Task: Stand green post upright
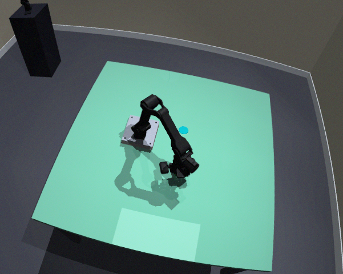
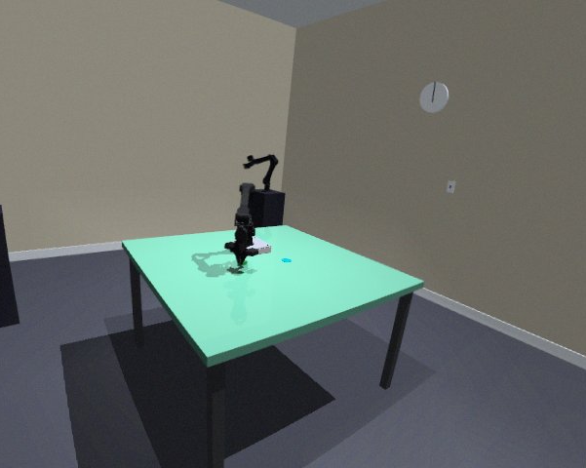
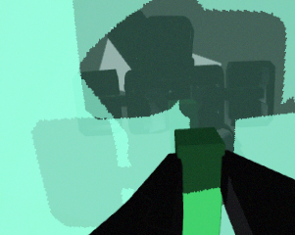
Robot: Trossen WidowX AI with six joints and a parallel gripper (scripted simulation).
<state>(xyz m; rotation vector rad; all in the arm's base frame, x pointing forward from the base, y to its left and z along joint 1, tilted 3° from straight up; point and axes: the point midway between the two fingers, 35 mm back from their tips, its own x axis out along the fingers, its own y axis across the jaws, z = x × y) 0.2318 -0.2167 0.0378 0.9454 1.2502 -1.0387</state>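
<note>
The cyan circle lies 20 mm ahead of my gripper tip, 320 mm to the left of it and 30 mm below it. Round my gripper tip: green post: 10 mm behind, 20 mm to the left.
</note>
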